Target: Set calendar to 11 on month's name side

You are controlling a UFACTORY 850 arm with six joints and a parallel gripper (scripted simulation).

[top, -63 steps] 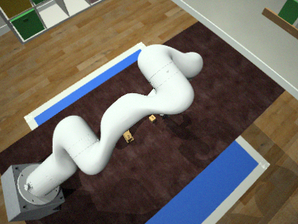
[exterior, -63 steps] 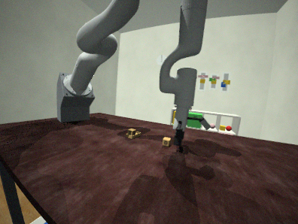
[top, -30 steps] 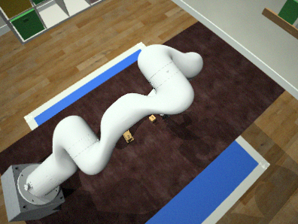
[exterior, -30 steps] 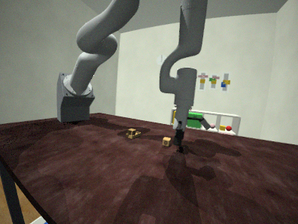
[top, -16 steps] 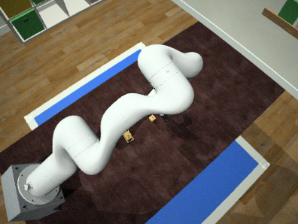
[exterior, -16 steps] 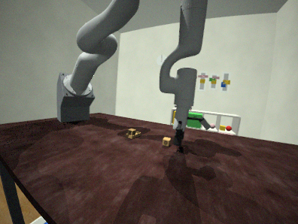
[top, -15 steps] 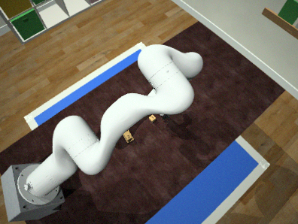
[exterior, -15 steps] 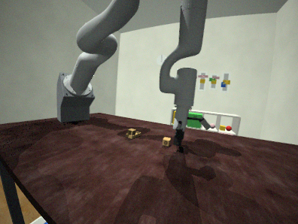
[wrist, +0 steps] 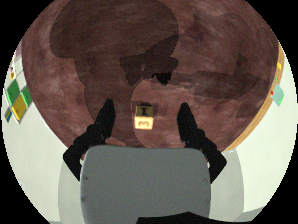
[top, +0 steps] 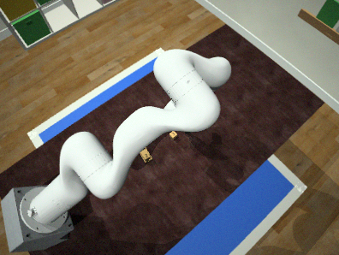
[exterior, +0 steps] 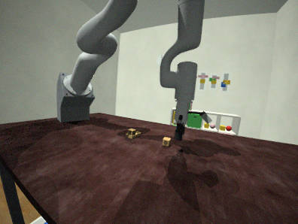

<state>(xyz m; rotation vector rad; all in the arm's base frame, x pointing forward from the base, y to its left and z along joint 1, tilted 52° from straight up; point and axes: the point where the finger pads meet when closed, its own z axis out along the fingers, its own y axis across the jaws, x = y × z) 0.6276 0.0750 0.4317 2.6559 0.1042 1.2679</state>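
Now: hand 60 mm past the cube and 50 mm above it. Also, from my hand: wooden tray 250 mm behind, 20 mm to the left, 50 mm below.
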